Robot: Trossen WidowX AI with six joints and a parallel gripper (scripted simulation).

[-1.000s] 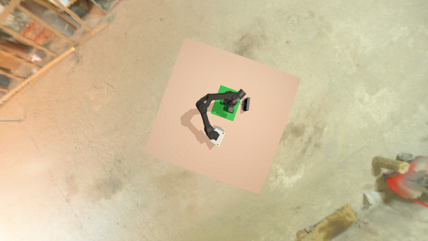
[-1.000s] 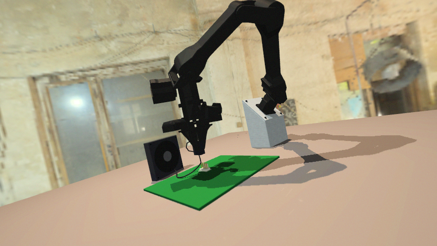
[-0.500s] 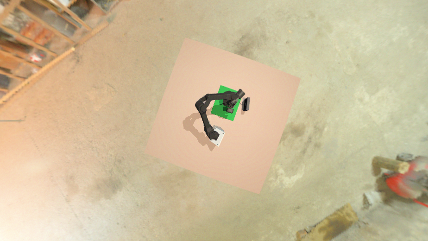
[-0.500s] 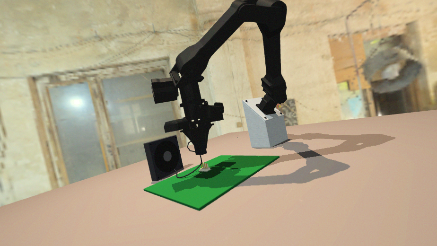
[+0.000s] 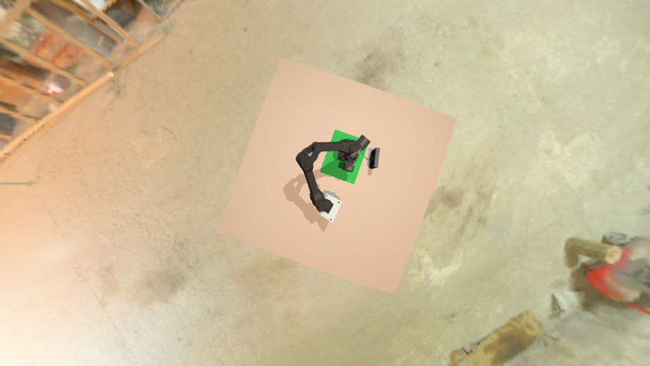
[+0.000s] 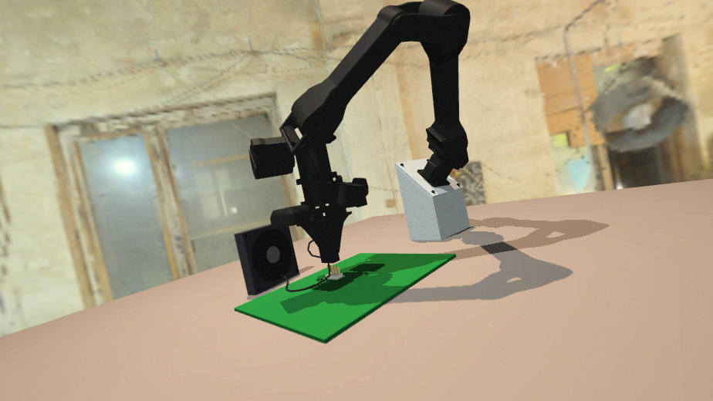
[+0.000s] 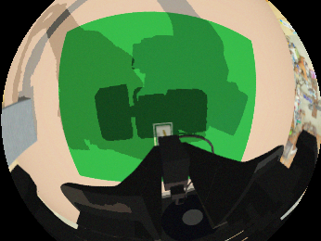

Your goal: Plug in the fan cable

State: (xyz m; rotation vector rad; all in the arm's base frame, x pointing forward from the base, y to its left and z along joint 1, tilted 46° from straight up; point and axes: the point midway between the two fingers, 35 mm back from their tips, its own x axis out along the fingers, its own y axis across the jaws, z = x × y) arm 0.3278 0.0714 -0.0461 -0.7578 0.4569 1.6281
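The black plug is 10 mm to the right of my gripper tip and 10 mm above it. Also, from my gripper tip: four-pin header 10 mm to the right, 50 mm below; then black fan 60 mm ahead, 130 mm to the right, 10 mm above; then green board 30 mm to the left, 60 mm below.
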